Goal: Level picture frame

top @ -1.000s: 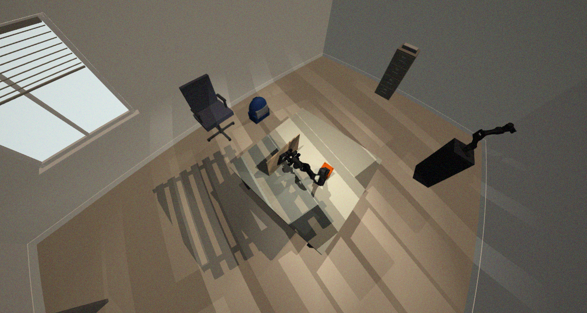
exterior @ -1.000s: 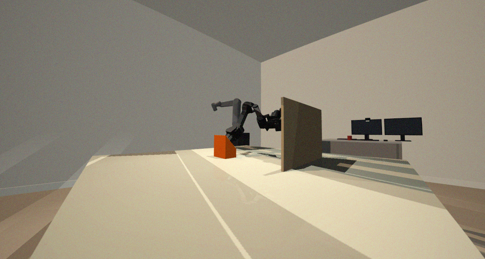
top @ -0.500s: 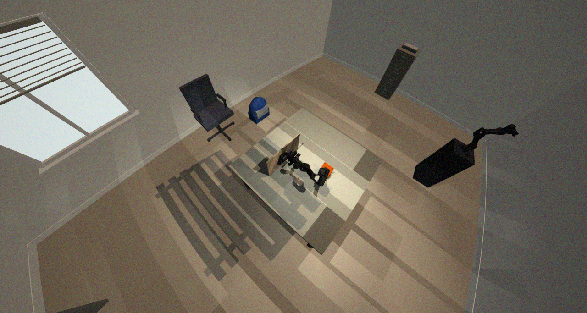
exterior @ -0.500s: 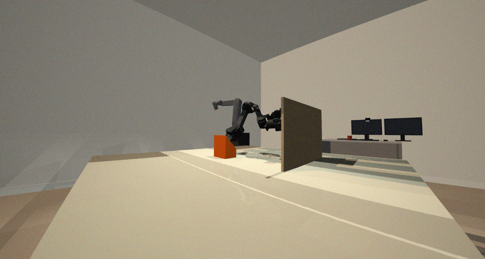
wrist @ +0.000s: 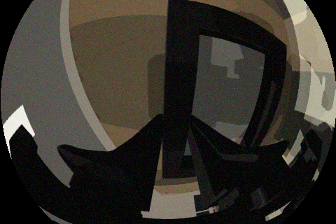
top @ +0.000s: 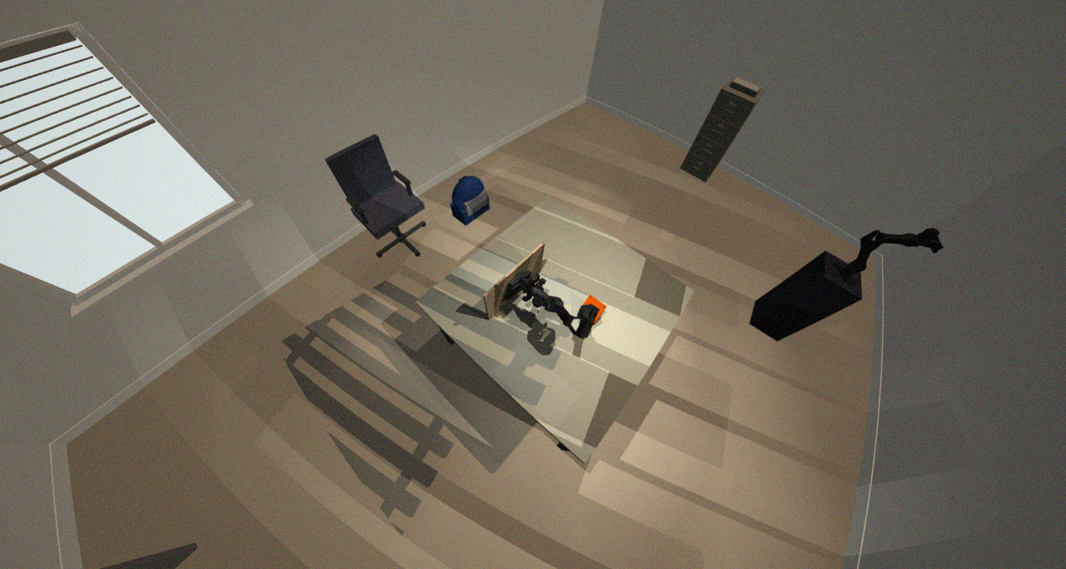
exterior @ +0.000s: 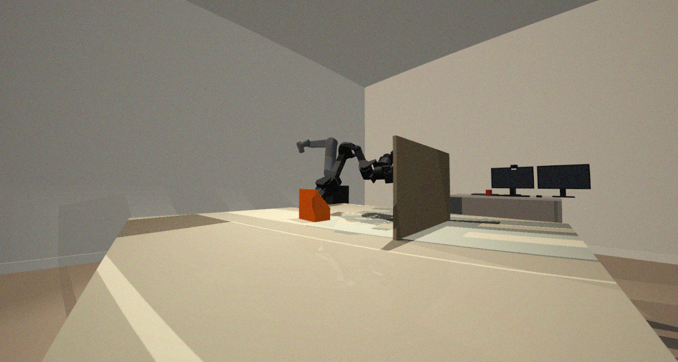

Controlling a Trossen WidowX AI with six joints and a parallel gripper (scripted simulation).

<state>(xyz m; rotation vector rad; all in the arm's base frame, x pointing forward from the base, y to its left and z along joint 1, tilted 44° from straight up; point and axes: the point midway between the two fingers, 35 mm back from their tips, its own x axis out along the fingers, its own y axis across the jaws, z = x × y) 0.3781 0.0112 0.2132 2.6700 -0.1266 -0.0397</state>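
Right now the black picture frame is 50 mm below my gripper tip, 10 mm to the left of it and 10 mm ahead of it. From my gripper tip the other things lie so: brown wall board (60 mm below, 20 mm ahead).
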